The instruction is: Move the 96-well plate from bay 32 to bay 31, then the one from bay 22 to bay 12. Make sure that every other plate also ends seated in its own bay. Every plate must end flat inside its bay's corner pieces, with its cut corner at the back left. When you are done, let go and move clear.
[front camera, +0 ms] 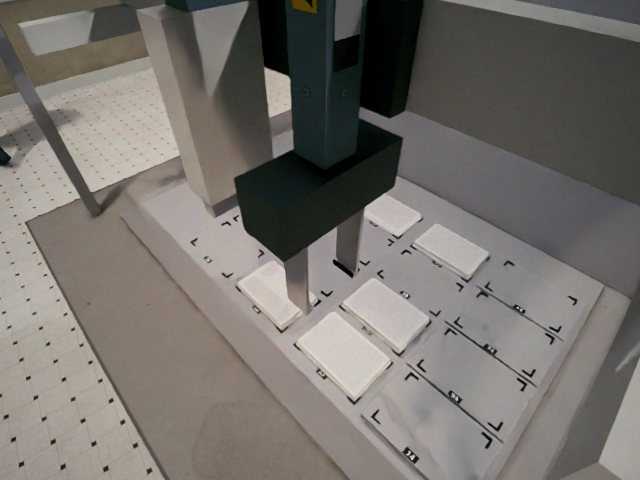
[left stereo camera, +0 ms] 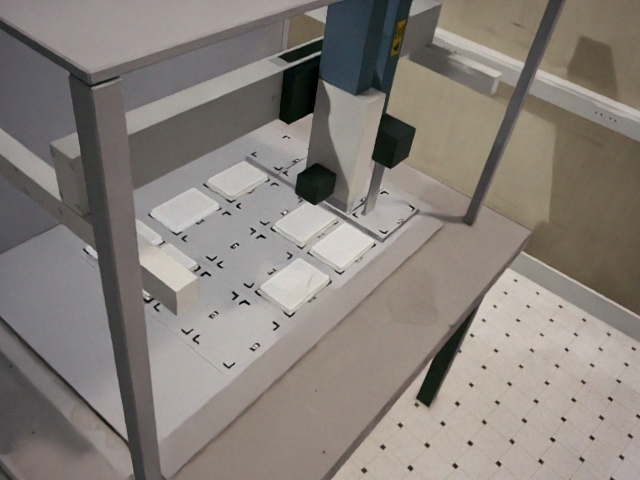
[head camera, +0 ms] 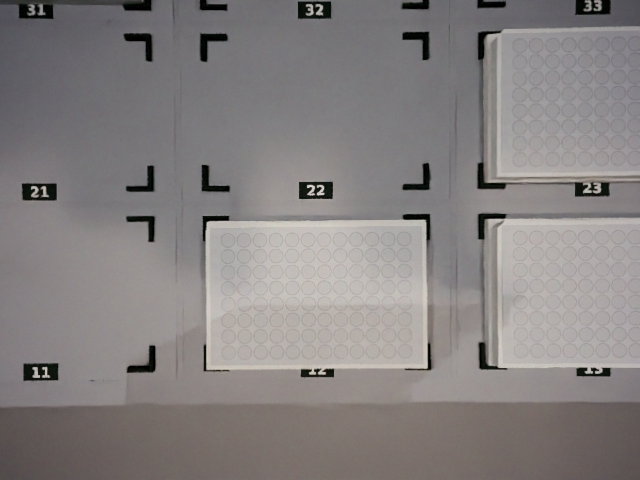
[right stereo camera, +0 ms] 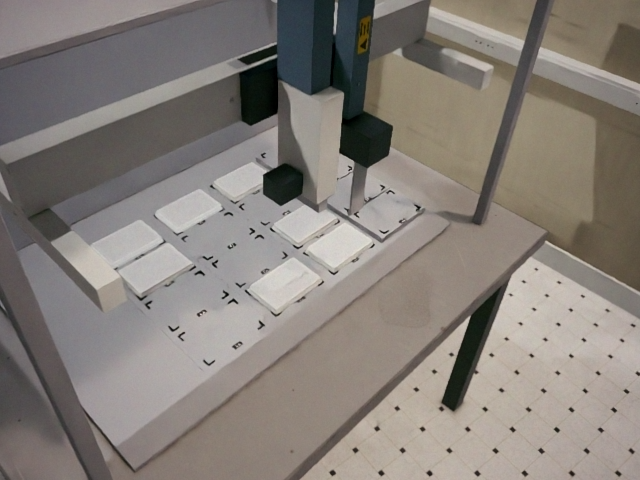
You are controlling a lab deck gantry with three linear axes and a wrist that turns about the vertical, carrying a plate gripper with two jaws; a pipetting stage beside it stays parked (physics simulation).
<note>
The pictures show: the gripper, a bay 12, a bay 22, a gantry post and a bay 32.
The gripper also shows in the left stereo camera view and in the right stereo camera view.
</note>
